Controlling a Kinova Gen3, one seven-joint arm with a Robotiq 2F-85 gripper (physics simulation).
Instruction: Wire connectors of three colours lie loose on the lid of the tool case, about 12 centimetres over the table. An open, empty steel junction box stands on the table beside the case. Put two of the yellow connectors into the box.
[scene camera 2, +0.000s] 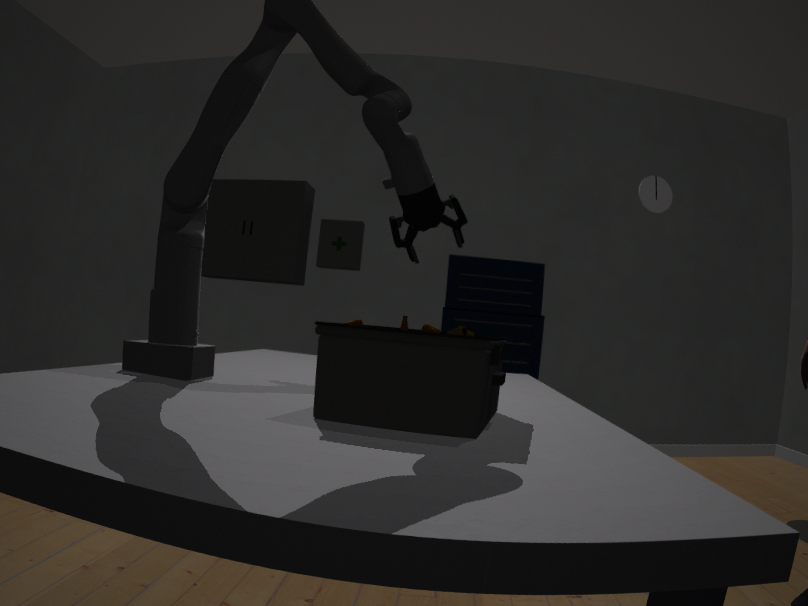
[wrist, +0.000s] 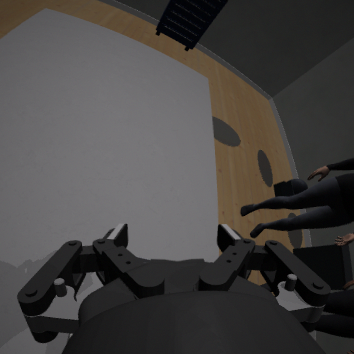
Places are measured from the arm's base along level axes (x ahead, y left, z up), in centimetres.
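Where they show: gripper, fingertip midpoint: (scene camera 2: 438, 254) (wrist: 172, 233); arm's base, link origin: (scene camera 2: 174, 343).
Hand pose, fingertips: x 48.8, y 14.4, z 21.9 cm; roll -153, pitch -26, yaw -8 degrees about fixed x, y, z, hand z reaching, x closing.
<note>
Each offset is from my fingertips to the top centre of the thing. Level surfaces: height alone.
The tool case {dx -6.7, dy -35.1, dz -15.0 cm} (scene camera 2: 399, 381) stands on the table in the scene view. Its lid is seen edge-on. A yellow connector {dx -4.6, dy -44.5, dz -13.9 cm} (scene camera 2: 462, 331) lies near the lid's right end; a dark thing shows at it. Orange connectors lie farther left: one {dx -7.0, dy -38.2, dz -14.2 cm} (scene camera 2: 430, 328) beside the yellow, an upright-looking one {dx -10.3, dy -36.4, dz -13.2 cm} (scene camera 2: 404, 322) near the middle, and one {dx -17.7, dy -42.9, dz -14.2 cm} (scene camera 2: 354, 322) near the left end. A second yellow connector cannot be made out. The junction box does not show in either view. My gripper (scene camera 2: 438, 253) (wrist: 172, 233) is open and empty, tilted downward, well above the right half of the lid.
The table {dz -27.5 cm} (scene camera 2: 587, 482) (wrist: 125, 125) reaches beyond the case; its edge crosses the wrist view. The arm's base block (scene camera 2: 168, 358) stands at the table's left. A blue cabinet (scene camera 2: 494, 287) (wrist: 191, 20) stands behind the table. People's legs (wrist: 300, 200) show beyond the table's edge.
</note>
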